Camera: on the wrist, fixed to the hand. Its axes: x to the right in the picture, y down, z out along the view.
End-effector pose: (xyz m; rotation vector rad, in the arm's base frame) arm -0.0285 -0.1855 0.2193 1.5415 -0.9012 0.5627
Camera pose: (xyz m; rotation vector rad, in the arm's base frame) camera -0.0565 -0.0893 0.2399 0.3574 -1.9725 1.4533
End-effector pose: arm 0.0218 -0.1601 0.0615 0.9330 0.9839 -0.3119
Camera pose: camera -0.0224 -0.0693 0.0776 1.2199 0.1098 1.0887
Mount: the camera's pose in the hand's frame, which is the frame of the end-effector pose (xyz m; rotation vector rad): -0.0221 0.0351 -0.0935 -0.2283 0.0332 1.5447
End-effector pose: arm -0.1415 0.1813 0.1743 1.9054 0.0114 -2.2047
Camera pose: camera -0.0412 0.1651 0.1863 1.0448 -0.8348 -1.0020
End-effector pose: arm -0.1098 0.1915 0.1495 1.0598 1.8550 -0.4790
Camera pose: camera -0.1251 0.2648 0.2192 1.9050 0.6358 0.6423
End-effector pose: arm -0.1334 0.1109 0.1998 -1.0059 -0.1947 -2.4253
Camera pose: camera -0.1608 0.0600 0.1154 -0.7069 0.6571 -1.0243
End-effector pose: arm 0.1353 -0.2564 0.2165 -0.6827 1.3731 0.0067
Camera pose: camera 0.0331 -0.2616 0.2173 0.3408 1.6351 1.3803
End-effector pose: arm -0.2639 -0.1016 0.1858 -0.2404 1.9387 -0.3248
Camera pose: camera -0.3427 -0.0510 0.2270 1.0902 1.6582 0.9029
